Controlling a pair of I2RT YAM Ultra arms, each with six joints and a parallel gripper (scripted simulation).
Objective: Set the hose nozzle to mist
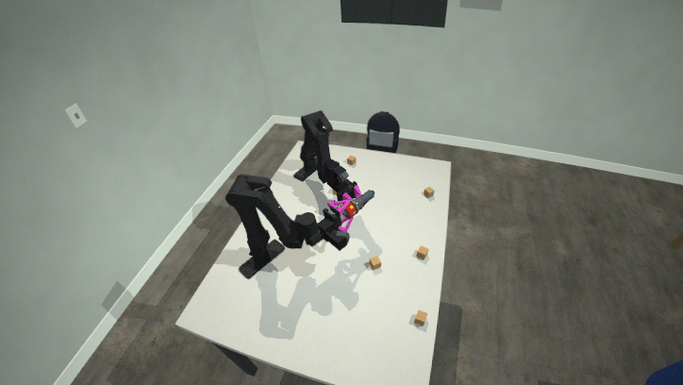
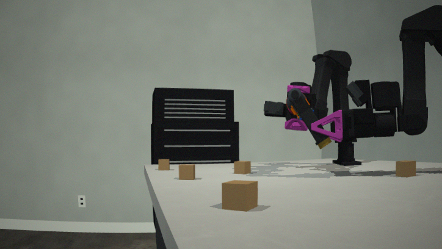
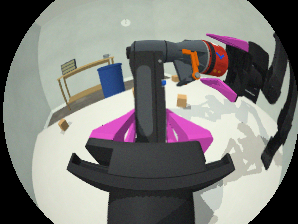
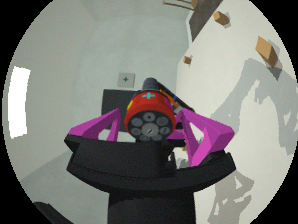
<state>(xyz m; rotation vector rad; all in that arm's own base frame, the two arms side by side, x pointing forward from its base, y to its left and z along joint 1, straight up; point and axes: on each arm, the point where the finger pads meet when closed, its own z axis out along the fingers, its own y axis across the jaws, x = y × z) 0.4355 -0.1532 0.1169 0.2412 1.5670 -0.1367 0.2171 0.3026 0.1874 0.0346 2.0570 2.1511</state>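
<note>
Right now the red spray ring is right at my right hand.
</note>
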